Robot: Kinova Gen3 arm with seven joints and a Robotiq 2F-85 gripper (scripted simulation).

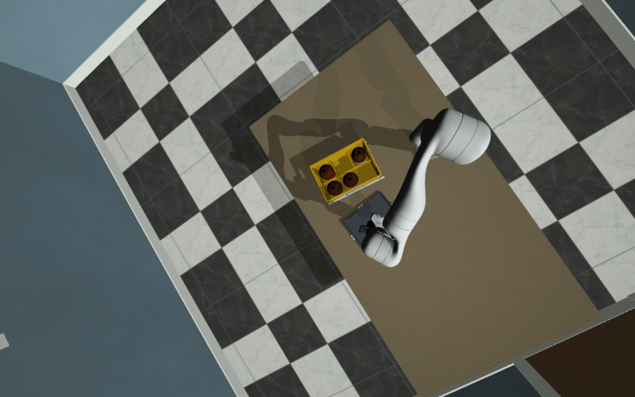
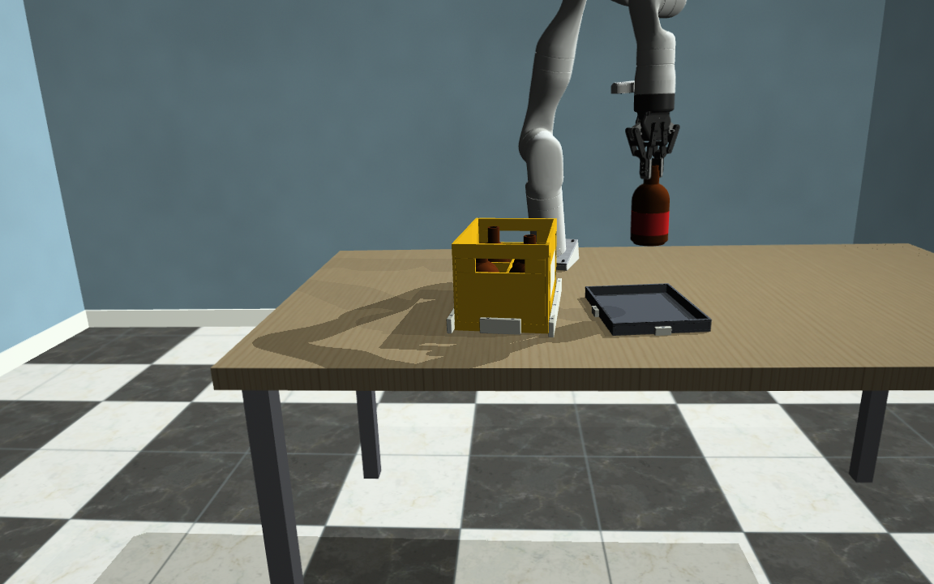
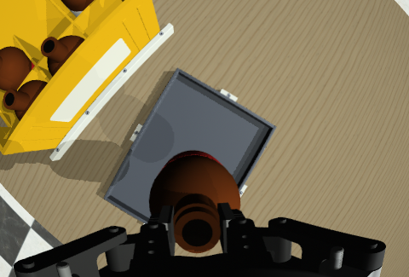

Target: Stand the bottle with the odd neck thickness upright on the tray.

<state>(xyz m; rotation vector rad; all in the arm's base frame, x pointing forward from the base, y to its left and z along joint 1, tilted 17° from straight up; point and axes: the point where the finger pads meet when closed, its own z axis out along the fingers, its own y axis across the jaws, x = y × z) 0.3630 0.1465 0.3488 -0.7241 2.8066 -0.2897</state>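
Now: the brown bottle 7 cm below my hand. Also, from my hand: yellow crate 8 cm behind, 27 cm to the right, 21 cm below; dark tray 29 cm below.
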